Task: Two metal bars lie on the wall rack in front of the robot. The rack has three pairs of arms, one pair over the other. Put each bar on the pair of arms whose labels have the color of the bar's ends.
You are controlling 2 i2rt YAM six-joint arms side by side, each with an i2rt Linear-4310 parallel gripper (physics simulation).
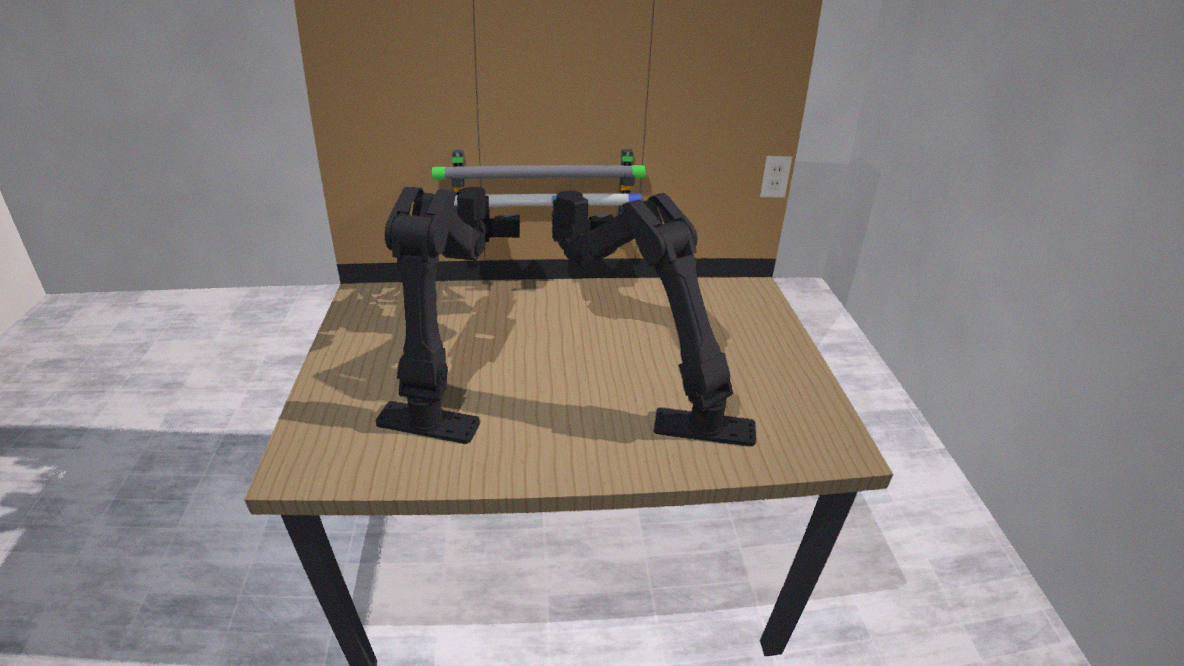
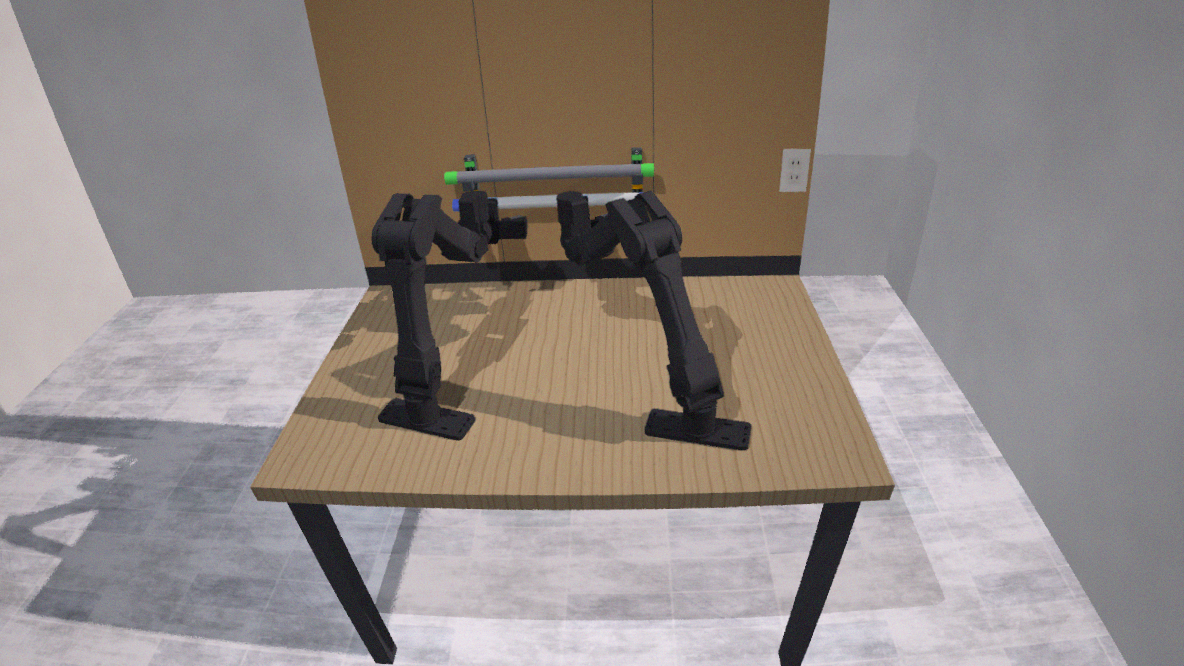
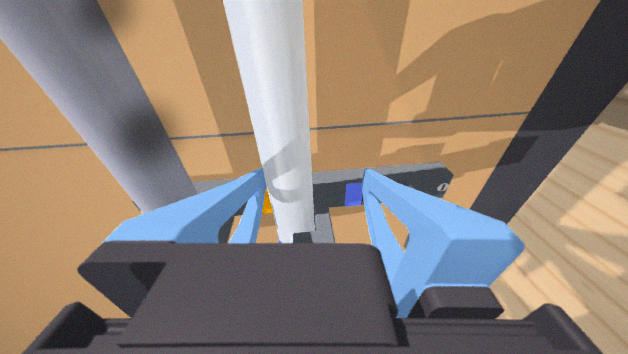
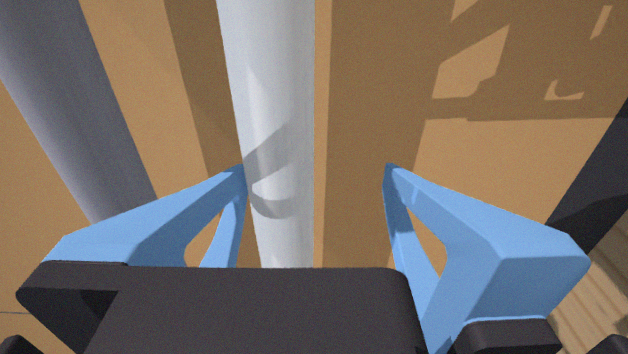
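Where they show: left gripper, between the fingertips: [image 3: 313, 177]; right gripper, between the fingertips: [image 4: 315, 175]; left arm's base, origin of its link: [image 1: 427, 423] [image 2: 426, 420]; right arm's base, origin of its link: [image 1: 704, 428] [image 2: 698, 430].
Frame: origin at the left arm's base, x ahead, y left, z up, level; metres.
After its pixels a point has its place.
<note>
The grey bar with green ends [image 1: 538, 172] @(x 0.555, y -0.077, z 0.322 m) [image 2: 554, 173] @(x 0.560, y -0.095, z 0.323 m) [image 3: 95, 95] @(x 0.529, y 0.016, z 0.312 m) [image 4: 65, 100] @(x 0.587, y -0.179, z 0.310 m) lies on the top pair of arms of the wall rack [image 1: 626, 178] @(x 0.597, y -0.283, z 0.314 m) [image 2: 636, 176] @(x 0.597, y -0.288, z 0.316 m) [image 3: 420, 182], by the green labels. The white bar with blue ends [image 1: 521, 200] @(x 0.548, y -0.036, z 0.249 m) [image 2: 538, 201] @(x 0.552, y -0.050, z 0.250 m) [image 3: 275, 100] @(x 0.530, y 0.024, z 0.244 m) [image 4: 280, 100] @(x 0.588, y -0.176, z 0.240 m) lies on the middle pair, by the orange label [image 3: 268, 201]. The blue label [image 3: 353, 194] @(x 0.533, y 0.117, z 0.196 m) marks the lower pair. My left gripper [image 3: 313, 177] @(x 0.525, y 0.076, z 0.229 m) and right gripper [image 4: 315, 165] @(x 0.591, y -0.133, z 0.229 m) are partly open around the white bar, which runs nearer one fingertip in each and is not clamped.
The wooden table [image 1: 571, 463] @(x -0.036, y -0.298, z 0.000 m) [image 2: 571, 463] @(x -0.030, y -0.326, z 0.000 m) stands below, against the brown wall panel [image 1: 563, 82] @(x 0.624, y -0.119, z 0.526 m) [image 2: 571, 82] @(x 0.626, y -0.128, z 0.529 m). A dark strip [image 1: 720, 267] @(x 0.747, y -0.541, z 0.031 m) [image 2: 728, 265] @(x 0.735, y -0.504, z 0.033 m) runs along the panel's foot. A white outlet [image 1: 775, 176] @(x 0.778, y -0.649, z 0.301 m) [image 2: 794, 169] @(x 0.778, y -0.649, z 0.303 m) is on the right of the panel.
</note>
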